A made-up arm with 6 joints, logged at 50 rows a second.
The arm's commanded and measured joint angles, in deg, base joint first. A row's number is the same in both.
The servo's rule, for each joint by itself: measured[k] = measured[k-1] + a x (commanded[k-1-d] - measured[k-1]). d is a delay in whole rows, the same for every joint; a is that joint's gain. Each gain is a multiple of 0.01, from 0.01 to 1. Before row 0 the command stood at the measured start. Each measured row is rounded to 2 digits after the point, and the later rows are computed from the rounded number. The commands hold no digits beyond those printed.
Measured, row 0:
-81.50 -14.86 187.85 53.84 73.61 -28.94
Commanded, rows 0 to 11:
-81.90 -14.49 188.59 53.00 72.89 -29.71
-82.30 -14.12 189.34 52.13 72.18 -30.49
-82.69 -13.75 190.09 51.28 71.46 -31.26
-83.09 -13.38 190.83 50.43 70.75 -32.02
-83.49 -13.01 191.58 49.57 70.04 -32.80
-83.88 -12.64 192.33 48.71 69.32 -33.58
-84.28 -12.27 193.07 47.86 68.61 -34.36
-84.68 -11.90 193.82 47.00 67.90 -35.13
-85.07 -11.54 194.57 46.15 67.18 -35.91
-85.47 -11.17 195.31 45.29 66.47 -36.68
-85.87 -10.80 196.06 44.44 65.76 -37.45
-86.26 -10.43 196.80 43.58 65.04 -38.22
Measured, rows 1 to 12:
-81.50 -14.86 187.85 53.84 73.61 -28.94
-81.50 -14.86 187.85 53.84 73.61 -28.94
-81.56 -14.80 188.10 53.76 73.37 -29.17
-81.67 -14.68 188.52 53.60 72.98 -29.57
-81.82 -14.52 189.05 53.37 72.48 -30.08
-82.01 -14.33 189.66 53.08 71.91 -30.66
-82.23 -14.11 190.31 52.73 71.29 -31.30
-82.48 -13.86 191.00 52.33 70.64 -31.98
-82.75 -13.59 191.70 51.88 69.97 -32.69
-83.04 -13.30 192.42 51.39 69.29 -33.42
-83.34 -13.00 193.15 50.87 68.59 -34.17
-83.66 -12.69 193.88 50.31 67.89 -34.92
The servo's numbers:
d 2
a 0.15 0.17 0.34 0.10 0.33 0.30

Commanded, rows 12 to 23:
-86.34 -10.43 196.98 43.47 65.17 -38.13
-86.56 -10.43 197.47 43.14 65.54 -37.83
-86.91 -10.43 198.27 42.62 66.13 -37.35
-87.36 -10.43 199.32 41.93 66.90 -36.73
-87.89 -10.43 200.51 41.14 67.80 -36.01
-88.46 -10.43 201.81 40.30 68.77 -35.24
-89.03 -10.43 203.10 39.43 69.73 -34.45
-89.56 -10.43 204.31 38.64 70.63 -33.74
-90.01 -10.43 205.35 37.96 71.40 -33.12
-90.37 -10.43 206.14 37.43 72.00 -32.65
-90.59 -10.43 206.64 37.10 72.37 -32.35
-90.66 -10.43 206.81 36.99 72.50 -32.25
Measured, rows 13 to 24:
-83.99 -12.37 194.62 49.72 67.19 -35.68
-84.33 -12.04 195.36 49.11 66.48 -36.44
-84.63 -11.77 195.91 48.55 66.05 -36.95
-84.92 -11.54 196.44 48.01 65.88 -37.21
-85.22 -11.35 197.06 47.47 65.96 -37.25
-85.54 -11.19 197.83 46.92 66.27 -37.09
-85.89 -11.06 198.74 46.34 66.77 -36.77
-86.28 -10.95 199.78 45.74 67.43 -36.31
-86.69 -10.86 200.91 45.11 68.19 -35.75
-87.12 -10.79 202.07 44.46 69.00 -35.15
-87.55 -10.73 203.19 43.81 69.79 -34.54
-87.97 -10.68 204.19 43.17 70.52 -33.97

